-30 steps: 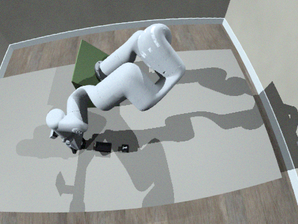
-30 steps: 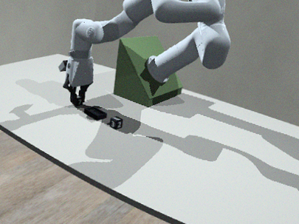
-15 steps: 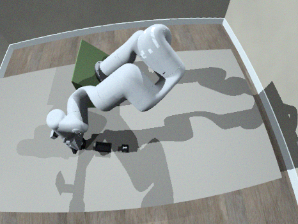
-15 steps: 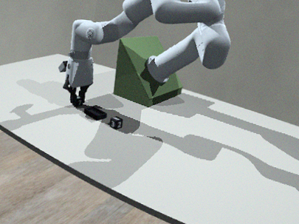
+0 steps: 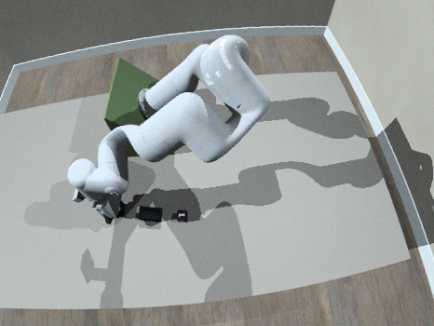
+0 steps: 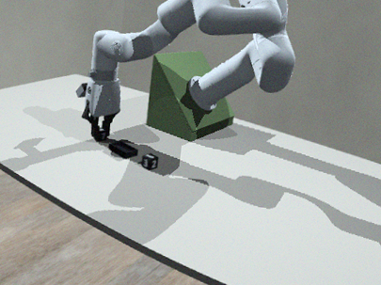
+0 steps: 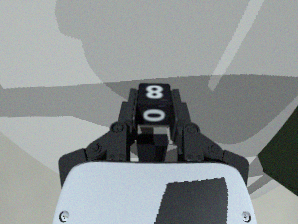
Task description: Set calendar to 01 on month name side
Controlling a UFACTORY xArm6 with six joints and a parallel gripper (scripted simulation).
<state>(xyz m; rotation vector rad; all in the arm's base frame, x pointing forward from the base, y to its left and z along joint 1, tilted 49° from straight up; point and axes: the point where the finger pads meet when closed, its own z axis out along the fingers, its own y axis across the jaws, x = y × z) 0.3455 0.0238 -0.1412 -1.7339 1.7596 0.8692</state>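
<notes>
My hand is 10 mm above the black cube. Also, from my hand: black tray: 110 mm to the left, 20 mm below.
</notes>
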